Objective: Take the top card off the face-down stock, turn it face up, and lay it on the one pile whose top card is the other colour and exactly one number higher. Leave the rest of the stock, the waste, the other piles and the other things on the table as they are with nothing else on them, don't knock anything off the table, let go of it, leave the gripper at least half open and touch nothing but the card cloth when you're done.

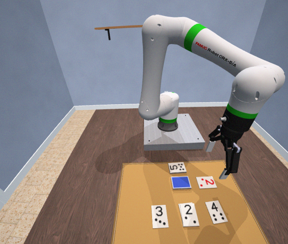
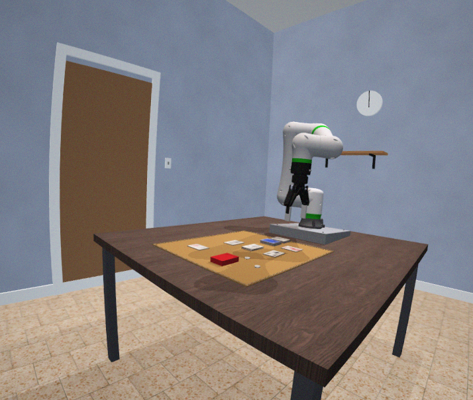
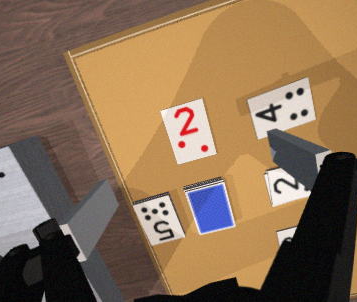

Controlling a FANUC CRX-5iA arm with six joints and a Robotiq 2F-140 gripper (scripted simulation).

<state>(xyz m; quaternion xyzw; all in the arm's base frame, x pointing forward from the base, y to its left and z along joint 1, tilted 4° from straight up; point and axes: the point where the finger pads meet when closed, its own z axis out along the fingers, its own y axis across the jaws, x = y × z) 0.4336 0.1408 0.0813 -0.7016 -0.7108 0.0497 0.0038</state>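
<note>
The card is 150 mm below my hand. Round my hand: tan card cloth: 190 mm ahead, 150 mm to the right, 170 mm below; then red box: 400 mm ahead, 70 mm to the right, 150 mm below.
</note>
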